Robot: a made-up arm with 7 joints. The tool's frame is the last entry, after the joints. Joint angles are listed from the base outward. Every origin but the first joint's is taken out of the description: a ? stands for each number. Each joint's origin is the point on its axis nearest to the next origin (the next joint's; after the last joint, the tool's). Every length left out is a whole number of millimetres.
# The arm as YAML. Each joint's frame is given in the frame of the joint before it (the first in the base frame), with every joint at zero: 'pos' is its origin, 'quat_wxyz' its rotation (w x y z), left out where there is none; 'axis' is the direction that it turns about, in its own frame. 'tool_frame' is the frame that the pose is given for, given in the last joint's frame.
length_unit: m
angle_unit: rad
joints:
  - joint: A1
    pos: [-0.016, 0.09, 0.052]
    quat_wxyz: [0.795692, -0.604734, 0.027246, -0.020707]
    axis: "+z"
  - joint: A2
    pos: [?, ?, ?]
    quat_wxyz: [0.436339, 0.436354, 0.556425, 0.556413]
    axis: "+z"
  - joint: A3
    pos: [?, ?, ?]
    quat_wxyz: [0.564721, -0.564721, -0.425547, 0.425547]
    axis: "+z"
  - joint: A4
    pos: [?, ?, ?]
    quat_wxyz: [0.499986, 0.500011, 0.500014, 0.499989]
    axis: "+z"
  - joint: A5
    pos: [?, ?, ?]
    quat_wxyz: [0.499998, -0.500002, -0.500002, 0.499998]
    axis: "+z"
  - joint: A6
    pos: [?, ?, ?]
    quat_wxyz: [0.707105, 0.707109, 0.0, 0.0]
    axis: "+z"
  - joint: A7
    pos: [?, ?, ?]
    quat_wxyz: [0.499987, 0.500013, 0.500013, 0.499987]
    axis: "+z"
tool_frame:
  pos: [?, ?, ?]
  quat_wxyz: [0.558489, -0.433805, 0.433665, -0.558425]
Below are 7 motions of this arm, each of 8 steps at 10 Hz.
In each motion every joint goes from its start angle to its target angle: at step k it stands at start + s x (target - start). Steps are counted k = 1, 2, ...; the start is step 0. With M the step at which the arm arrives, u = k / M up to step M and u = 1 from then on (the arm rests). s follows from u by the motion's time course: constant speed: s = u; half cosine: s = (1 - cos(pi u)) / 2; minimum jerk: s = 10 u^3 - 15 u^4 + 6 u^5.
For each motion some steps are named. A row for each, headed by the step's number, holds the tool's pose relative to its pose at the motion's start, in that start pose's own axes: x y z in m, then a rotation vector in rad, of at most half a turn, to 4 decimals.
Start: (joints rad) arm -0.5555 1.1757 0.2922 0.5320 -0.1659 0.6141 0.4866
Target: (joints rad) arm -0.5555 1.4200 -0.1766 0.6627 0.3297 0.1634 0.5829
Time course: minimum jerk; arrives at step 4
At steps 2, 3, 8:
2: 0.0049 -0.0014 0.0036 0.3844 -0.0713 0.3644
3: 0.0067 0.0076 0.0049 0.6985 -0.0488 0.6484
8: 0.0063 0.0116 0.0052 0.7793 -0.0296 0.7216

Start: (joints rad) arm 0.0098 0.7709 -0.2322 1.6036 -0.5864 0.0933 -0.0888
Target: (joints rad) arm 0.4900 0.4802 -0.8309 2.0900 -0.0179 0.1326 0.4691
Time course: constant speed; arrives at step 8
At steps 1, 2, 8:
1: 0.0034 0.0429 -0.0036 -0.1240 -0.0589 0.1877
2: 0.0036 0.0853 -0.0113 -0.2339 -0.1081 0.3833
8: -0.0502 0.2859 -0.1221 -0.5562 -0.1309 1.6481

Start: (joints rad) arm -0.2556 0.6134 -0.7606 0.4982 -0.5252 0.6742 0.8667
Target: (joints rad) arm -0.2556 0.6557 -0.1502 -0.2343 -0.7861 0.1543 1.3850
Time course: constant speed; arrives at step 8
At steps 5, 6, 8:
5: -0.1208 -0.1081 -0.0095 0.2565 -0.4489 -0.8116
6: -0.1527 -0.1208 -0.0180 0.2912 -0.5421 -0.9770
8: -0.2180 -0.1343 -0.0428 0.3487 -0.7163 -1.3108

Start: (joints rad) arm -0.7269 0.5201 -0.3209 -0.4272 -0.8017 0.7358 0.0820
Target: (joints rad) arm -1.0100 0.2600 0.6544 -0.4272 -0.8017 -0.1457 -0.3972
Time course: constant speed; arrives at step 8
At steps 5, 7, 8:
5: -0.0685 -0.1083 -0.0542 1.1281 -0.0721 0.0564
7: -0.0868 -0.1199 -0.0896 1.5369 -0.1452 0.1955
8: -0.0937 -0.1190 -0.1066 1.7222 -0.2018 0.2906

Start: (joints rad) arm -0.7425 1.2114 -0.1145 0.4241 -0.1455 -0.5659 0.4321
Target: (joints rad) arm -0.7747 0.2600 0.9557 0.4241 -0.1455 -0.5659 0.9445
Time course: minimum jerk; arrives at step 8
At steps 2, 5, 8:
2: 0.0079 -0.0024 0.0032 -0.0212 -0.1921 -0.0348
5: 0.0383 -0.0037 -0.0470 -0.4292 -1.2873 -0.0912
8: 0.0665 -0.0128 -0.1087 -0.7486 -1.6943 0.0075

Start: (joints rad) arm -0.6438 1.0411 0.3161 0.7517 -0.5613 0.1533 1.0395
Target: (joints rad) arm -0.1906 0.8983 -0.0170 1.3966 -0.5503 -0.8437 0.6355
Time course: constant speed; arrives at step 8
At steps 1, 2, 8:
1: -0.0103 0.0379 -0.0084 0.0382 0.0387 0.0310
2: -0.0256 0.0745 -0.0170 0.0795 0.0819 0.0646
8: -0.2026 0.2351 -0.0640 0.3516 0.4804 0.3119

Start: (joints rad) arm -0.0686 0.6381 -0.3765 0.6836 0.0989 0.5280 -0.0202
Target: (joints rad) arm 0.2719 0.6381 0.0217 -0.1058 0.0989 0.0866 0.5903
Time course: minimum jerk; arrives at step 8
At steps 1, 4, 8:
1: 0.0001 -0.0004 -0.0009 0.0148 -0.0113 -0.0023
4: -0.0100 -0.0118 -0.0392 0.4286 -0.4123 -0.1073
8: -0.0357 -0.0185 -0.1021 0.8042 -0.9046 -0.2570

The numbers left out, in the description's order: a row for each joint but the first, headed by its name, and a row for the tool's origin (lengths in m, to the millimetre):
A2: 0.009 0.021 0.0
A3: 0.257 -0.091 0.0
A4: -0.016 -0.034 0.0
A5: -0.185 0.003 0.0
A6: -0.006 -0.041 0.0
A7: 0.02 0.04 0.0
tool: -0.019 -0.029 0.0

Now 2 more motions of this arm.
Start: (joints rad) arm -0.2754 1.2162 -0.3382 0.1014 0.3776 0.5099 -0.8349
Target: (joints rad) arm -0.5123 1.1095 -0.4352 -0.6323 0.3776 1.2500 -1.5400
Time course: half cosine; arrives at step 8
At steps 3, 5, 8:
3: -0.0070 -0.0537 -0.0271 0.0835 0.1092 -0.0636
5: -0.0051 -0.1064 -0.0730 0.2158 0.2687 -0.1274
8: 0.0042 -0.1345 -0.1152 0.3401 0.4215 -0.1566

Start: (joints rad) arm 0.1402 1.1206 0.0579 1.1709 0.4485 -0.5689 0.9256
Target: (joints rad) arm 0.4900 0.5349 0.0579 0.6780 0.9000 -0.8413 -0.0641
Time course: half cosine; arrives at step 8
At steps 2, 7, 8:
2: 0.0216 -0.0291 -0.0338 0.0849 0.2103 -0.1283
7: 0.0422 -0.1830 -0.2072 0.6663 1.2035 -0.6751
8: 0.0401 -0.1897 -0.2133 0.6982 1.2407 -0.6913

